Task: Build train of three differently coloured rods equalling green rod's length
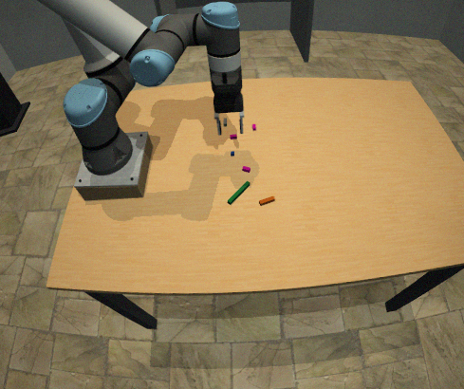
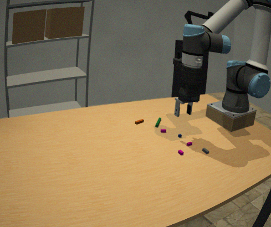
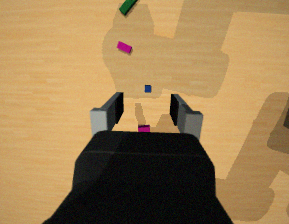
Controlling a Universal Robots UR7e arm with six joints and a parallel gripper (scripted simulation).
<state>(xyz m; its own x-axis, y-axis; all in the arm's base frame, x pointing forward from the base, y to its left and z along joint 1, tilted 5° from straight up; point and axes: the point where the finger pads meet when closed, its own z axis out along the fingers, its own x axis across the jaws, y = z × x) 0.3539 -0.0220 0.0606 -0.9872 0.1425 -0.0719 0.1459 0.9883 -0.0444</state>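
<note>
My hand is 140 mm to the right of the grey rod and 100 mm above it. From my hand the other things lie so: blue rod (100 mm below); orange rod (180 mm to the right, 100 mm below, 60 mm ahead); green rod (140 mm to the right, 100 mm below, 10 mm behind).
</note>
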